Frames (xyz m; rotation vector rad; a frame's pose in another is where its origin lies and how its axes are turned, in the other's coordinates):
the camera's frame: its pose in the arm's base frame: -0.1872 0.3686 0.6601 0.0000 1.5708 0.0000
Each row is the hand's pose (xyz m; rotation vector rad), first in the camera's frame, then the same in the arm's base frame.
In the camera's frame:
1: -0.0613 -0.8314 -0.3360 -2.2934 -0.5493 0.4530
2: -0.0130 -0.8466 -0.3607 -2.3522 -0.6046 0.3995
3: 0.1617 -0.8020 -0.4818 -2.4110 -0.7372 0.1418
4: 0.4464 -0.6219 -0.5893 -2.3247 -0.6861 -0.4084
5: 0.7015 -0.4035 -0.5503 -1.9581 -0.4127 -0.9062
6: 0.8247 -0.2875 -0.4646 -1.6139 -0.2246 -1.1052
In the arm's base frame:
1: -0.5232 -0.4628 0.7214 -1.2742 0.2648 1.9015
2: -0.5479 -0.4780 0.6731 -1.3381 0.1826 1.8856
3: -0.6690 -0.4334 0.4984 -1.5238 0.0448 1.7142
4: -0.7765 -0.2533 0.2137 -1.8542 0.1278 1.3001
5: -0.7375 -0.0349 -0.0414 -2.0391 0.5054 0.7489
6: -0.6518 0.0811 -0.1646 -2.0036 0.7982 0.3748

